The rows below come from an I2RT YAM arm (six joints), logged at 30 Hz.
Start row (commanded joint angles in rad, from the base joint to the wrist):
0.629 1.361 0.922 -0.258 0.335 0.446
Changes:
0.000 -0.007 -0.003 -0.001 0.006 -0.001
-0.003 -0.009 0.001 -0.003 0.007 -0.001
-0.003 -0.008 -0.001 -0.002 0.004 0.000
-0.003 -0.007 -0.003 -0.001 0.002 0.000
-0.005 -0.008 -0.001 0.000 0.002 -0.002
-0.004 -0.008 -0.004 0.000 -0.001 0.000
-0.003 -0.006 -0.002 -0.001 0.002 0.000
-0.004 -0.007 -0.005 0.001 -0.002 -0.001
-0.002 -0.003 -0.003 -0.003 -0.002 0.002
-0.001 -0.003 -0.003 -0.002 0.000 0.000
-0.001 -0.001 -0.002 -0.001 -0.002 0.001
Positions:
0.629 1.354 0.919 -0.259 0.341 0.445
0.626 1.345 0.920 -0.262 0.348 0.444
0.623 1.337 0.919 -0.264 0.352 0.444
0.620 1.330 0.916 -0.265 0.354 0.444
0.615 1.322 0.915 -0.265 0.356 0.442
0.611 1.314 0.911 -0.265 0.355 0.442
0.608 1.308 0.909 -0.266 0.357 0.442
0.604 1.301 0.904 -0.265 0.355 0.441
0.602 1.298 0.901 -0.268 0.353 0.443
0.601 1.295 0.898 -0.270 0.353 0.443
0.600 1.294 0.896 -0.271 0.351 0.444

